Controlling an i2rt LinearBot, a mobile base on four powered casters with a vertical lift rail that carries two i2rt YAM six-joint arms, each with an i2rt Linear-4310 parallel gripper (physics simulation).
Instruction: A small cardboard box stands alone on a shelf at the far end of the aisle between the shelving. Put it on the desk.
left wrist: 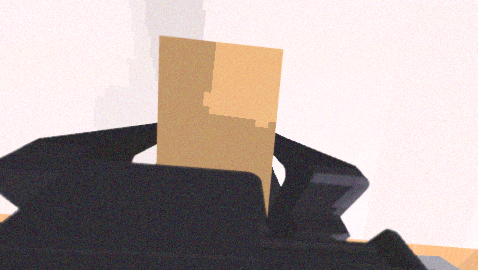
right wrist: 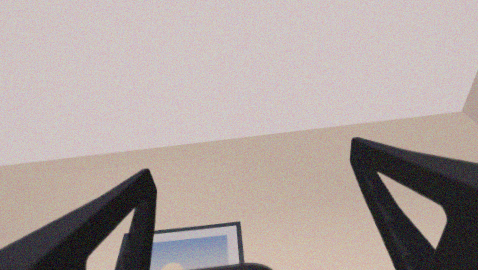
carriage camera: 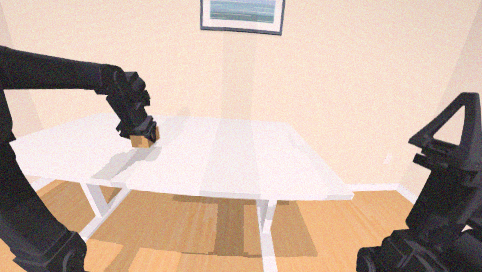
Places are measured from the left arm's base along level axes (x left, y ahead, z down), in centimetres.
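Pixels of known places: left gripper, between the fingertips: (left wrist: 222,129) (carriage camera: 147,141); right gripper, between the fingertips: (right wrist: 251,164).
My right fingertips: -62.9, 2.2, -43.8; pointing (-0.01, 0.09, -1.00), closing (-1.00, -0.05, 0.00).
Note:
Behind a point stands the place of what it marks, as x, y, z.
The small cardboard box (carriage camera: 141,140) @[-1.4, 33.4, -21.2] (left wrist: 220,100) @[-0.3, 39.7, -23.4] is held between the fingers of my left gripper (carriage camera: 146,136) @[-0.4, 37.9, -18.8] (left wrist: 222,129) @[-0.4, 37.9, -18.8], which is shut on it. In the carriage camera the box is over the left part of the white desk (carriage camera: 200,165) @[-20.6, 35.2, -11.7], above its top, with a shadow on the desk beside and below it. In the left wrist view the white desk top (left wrist: 390,100) @[-22.7, 43.8, -11.7] lies behind the box. The gripper's body hides the box's near end there. My right gripper (right wrist: 251,164) @[-62.9, 2.2, -43.7] is open and empty, raised at the right of the carriage camera and pointing up at the wall and ceiling.
The desk stands on white legs (carriage camera: 267,220) @[-56.7, 55.9, 43.6] on a wooden floor (carriage camera: 165,225) @[15.3, 60.6, 60.3]. A beige wall (carriage camera: 330,90) @[-104.7, 103.0, -38.2] rises behind it, with a framed picture (carriage camera: 242,12) @[-33.3, 101.6, -82.9] (right wrist: 195,250) @[-40.2, 101.6, -103.3]. The desk's near edge runs across the carriage camera's middle.

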